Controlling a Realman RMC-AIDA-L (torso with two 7-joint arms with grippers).
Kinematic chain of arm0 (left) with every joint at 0, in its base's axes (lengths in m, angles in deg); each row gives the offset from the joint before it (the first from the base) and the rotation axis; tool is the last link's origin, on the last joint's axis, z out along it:
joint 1: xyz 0 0 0.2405 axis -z
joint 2: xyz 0 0 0 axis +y
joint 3: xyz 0 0 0.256 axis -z
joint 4: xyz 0 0 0 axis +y
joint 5: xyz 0 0 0.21 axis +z
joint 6: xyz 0 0 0 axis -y
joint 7: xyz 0 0 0.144 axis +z
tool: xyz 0 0 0
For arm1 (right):
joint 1: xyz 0 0 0.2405 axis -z
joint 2: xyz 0 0 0 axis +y
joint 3: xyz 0 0 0.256 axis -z
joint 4: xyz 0 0 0 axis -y
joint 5: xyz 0 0 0.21 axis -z
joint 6: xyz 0 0 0 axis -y
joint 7: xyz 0 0 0.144 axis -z
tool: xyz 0 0 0
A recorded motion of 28 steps. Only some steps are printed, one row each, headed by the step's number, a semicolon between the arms.
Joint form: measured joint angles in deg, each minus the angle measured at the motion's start. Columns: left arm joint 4, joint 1, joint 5, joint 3, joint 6, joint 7, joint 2; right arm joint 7, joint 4, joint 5, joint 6, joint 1, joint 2, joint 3.
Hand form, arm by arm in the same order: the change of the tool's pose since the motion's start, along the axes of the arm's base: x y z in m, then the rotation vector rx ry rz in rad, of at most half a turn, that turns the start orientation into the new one. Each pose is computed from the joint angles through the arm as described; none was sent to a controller.
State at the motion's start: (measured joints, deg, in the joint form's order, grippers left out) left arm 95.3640 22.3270 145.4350 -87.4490 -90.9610 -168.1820 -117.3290; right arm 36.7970 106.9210 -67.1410 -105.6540 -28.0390 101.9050 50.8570
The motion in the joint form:
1: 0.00 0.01 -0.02 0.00 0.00 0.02 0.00; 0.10 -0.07 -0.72 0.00 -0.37 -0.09 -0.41
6: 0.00 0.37 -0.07 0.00 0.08 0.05 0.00; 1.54 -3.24 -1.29 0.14 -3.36 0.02 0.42
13: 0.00 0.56 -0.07 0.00 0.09 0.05 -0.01; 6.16 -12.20 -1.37 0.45 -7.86 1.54 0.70
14: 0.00 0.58 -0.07 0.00 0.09 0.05 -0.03; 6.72 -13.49 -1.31 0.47 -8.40 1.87 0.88
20: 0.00 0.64 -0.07 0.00 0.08 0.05 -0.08; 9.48 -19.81 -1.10 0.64 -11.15 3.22 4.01
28: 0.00 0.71 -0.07 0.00 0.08 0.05 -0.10; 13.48 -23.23 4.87 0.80 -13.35 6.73 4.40
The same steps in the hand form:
1: 0.0001 0.0000 0.0000 -0.0003 -0.0002 -0.0005; -0.0030 0.0002 0.0014 0.0002 0.0089 0.0138
6: 0.0022 0.0013 -0.0001 0.0002 -0.0014 -0.0080; -0.0132 0.0103 -0.0046 -0.0408 0.0239 0.0556
13: 0.0033 0.0018 -0.0001 0.0003 -0.0016 -0.0114; -0.0177 0.0307 -0.0209 -0.1262 0.0789 0.0899
14: 0.0035 0.0019 -0.0002 0.0002 -0.0019 -0.0117; -0.0179 0.0331 -0.0246 -0.1418 0.0868 0.0910
20: 0.0040 0.0019 -0.0005 -0.0003 -0.0026 -0.0127; -0.0216 0.0430 -0.0508 -0.2474 0.0973 0.1060
28: 0.0045 0.0021 -0.0006 -0.0004 -0.0030 -0.0139; -0.0183 0.0515 -0.0760 -0.2826 0.0588 0.1055

